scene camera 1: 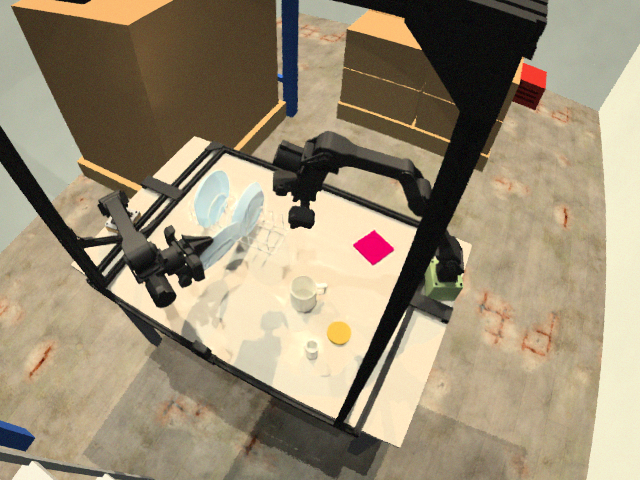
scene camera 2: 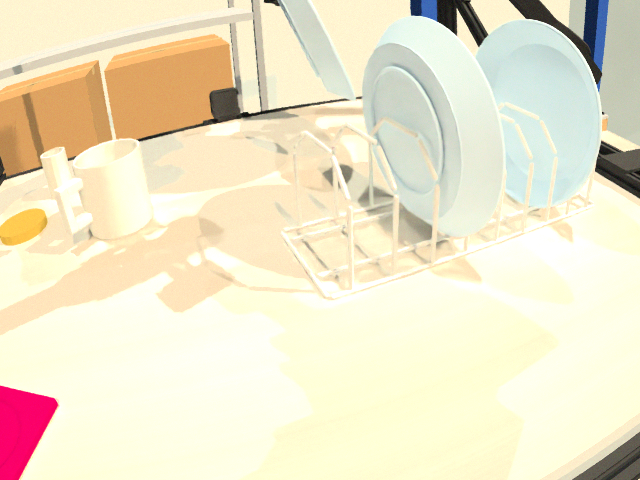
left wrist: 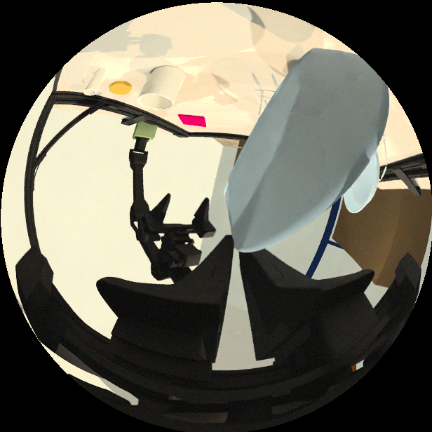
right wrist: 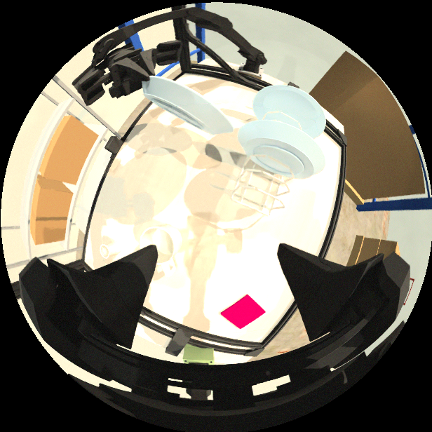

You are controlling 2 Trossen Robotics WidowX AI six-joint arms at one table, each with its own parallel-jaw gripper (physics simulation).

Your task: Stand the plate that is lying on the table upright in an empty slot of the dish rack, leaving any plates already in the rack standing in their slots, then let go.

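Frame: origin at the left arm's base, x left, y back, z up, level; centimetres.
Where they show: left gripper, fingertip midpoint: (scene camera 1: 212, 239); right arm's base, link origin: (scene camera 1: 446, 273).
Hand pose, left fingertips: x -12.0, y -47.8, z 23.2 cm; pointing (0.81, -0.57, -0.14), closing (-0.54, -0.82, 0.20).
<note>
After its pixels a point has its place.
My left gripper (scene camera 1: 210, 240) {x -12.0, y -47.8, z 23.2 cm} (left wrist: 235, 241) (right wrist: 150, 77) is shut on the rim of a light blue plate (scene camera 1: 221, 246) {x -10.8, y -49.2, z 18.8 cm} (scene camera 2: 320, 49) {x -1.1, y -49.6, z 13.0 cm} (left wrist: 310, 145) (right wrist: 187, 106). The plate is tilted and hangs in the air beside the rack, apart from its wires. The white wire dish rack (scene camera 2: 351, 248) {x 15.5, y -57.4, z 1.3 cm} holds two plates standing in slots: one near its middle (scene camera 1: 249, 209) {x 8.4, y -49.1, z 12.3 cm} (scene camera 2: 473, 118) {x 18.9, y -49.0, z 10.8 cm} (right wrist: 280, 142) and one at the far end (scene camera 1: 209, 198) {x 13.2, y -31.6, z 6.5 cm} (scene camera 2: 547, 113) {x 14.3, y -31.7, z 7.6 cm} (right wrist: 290, 105). Slots at the rack's left end in scene camera 2 are empty. My right gripper (left wrist: 189, 195) (right wrist: 218, 251) is open and empty, raised over the table.
A white mug (scene camera 1: 303, 294) {x -7.3, y -71.6, z -2.1 cm} (scene camera 2: 116, 191) {x -4.9, y -71.8, z 2.5 cm}, a small white cup (scene camera 1: 311, 350) {x -23.9, y -79.1, z -2.7 cm} and a yellow disc (scene camera 1: 339, 333) {x -16.8, y -85.4, z -1.7 cm} (scene camera 2: 23, 226) {x -14.8, y -84.9, z -1.7 cm} are on the table. A pink square (scene camera 1: 373, 248) {x 16.1, y -88.8, z -2.1 cm} (right wrist: 243, 312) lies nearer the right arm. Black frame posts stand around the table.
</note>
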